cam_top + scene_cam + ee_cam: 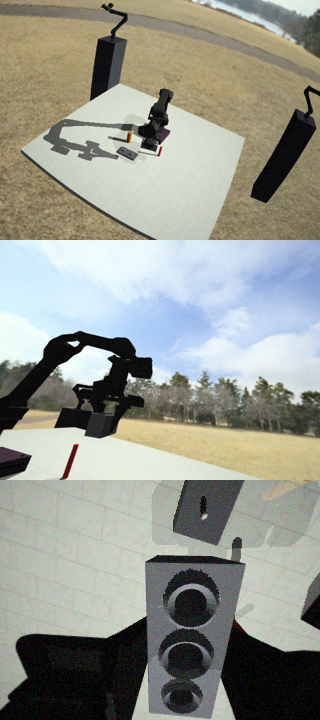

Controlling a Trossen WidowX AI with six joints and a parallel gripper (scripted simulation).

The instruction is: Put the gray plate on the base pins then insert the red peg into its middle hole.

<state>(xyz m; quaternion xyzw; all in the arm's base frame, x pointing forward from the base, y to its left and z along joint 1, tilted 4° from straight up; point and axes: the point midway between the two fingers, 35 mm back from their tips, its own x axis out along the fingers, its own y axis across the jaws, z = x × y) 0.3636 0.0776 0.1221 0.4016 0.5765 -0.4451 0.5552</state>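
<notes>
Right now my gripper tip is 130 mm to the left of the gray base and 130 mm above it. The rest, counted from my gripper tip: orange cylinder: 110 mm behind, 190 mm to the right, 100 mm below; red peg: 120 mm behind, 40 mm to the left, 100 mm below; gray plate: 30 mm above.
</notes>
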